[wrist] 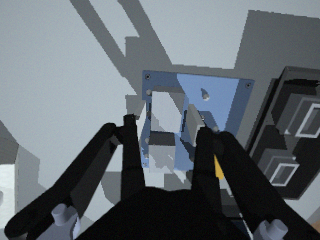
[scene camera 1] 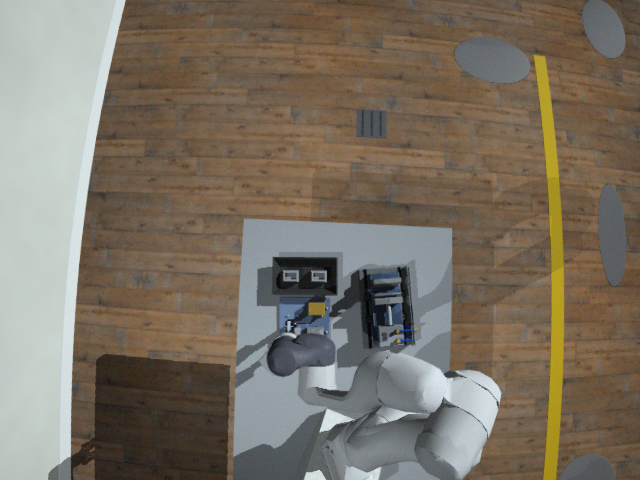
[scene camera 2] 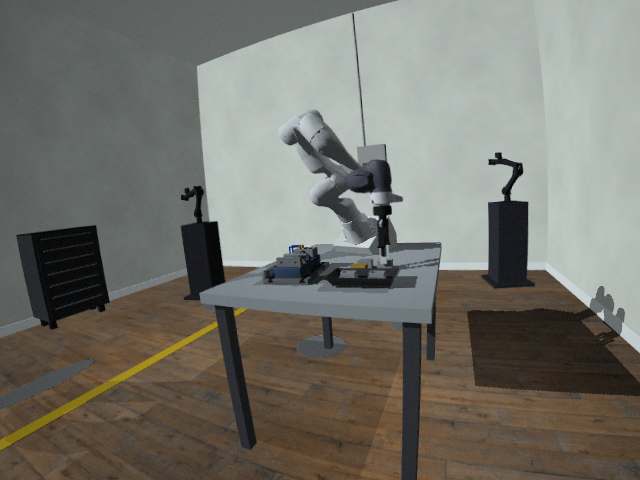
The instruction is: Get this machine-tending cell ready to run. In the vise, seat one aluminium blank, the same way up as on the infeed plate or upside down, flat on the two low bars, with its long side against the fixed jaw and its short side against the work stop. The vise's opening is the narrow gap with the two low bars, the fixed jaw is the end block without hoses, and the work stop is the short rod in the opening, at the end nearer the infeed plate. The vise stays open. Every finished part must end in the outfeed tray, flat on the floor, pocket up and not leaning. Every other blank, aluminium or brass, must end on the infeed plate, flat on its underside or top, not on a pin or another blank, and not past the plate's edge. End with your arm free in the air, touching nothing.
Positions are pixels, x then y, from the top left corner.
Labels:
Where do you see an aluminium blank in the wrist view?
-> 167,102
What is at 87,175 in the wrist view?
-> The gripper.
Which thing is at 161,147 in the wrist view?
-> An aluminium blank.

